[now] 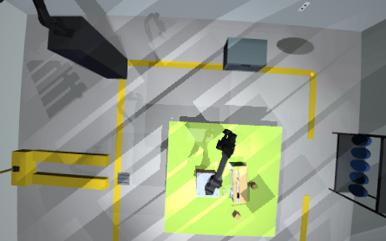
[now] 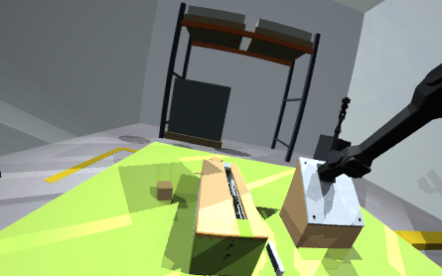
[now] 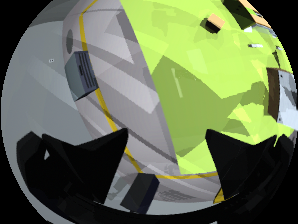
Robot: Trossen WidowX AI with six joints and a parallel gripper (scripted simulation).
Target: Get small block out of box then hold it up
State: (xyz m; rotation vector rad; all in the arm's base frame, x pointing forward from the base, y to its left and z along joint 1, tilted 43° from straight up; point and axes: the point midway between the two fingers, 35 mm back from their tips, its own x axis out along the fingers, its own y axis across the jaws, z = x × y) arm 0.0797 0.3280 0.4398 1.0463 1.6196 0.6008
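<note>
My gripper tip is 520 mm to the left of the tan box, 230 mm short of it and 220 mm above it. The rest, counted from my gripper tip: small tan block: 500 mm to the right, 240 mm ahead, 190 mm below.
</note>
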